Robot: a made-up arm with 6 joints. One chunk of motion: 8 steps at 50 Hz.
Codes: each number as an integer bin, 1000 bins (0 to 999) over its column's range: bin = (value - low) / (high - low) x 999, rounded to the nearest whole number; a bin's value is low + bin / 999 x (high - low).
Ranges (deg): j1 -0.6..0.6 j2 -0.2..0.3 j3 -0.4..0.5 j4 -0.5..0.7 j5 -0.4..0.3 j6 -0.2..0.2
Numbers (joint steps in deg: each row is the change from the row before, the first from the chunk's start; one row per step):
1: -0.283 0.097 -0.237 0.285 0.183 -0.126
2: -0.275 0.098 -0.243 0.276 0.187 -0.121
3: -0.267 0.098 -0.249 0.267 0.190 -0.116
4: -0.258 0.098 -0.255 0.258 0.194 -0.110
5: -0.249 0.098 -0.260 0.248 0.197 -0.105
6: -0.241 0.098 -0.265 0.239 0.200 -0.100
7: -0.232 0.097 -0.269 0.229 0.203 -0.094
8: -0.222 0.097 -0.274 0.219 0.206 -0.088
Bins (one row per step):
1: 264 593 181 654 832 185
2: 271 595 174 646 838 197
3: 277 595 168 639 842 210
4: 285 595 161 631 848 225
5: 292 595 155 623 852 237
6: 299 595 150 615 856 250
7: 306 593 145 607 861 265
8: 315 593 140 599 865 280

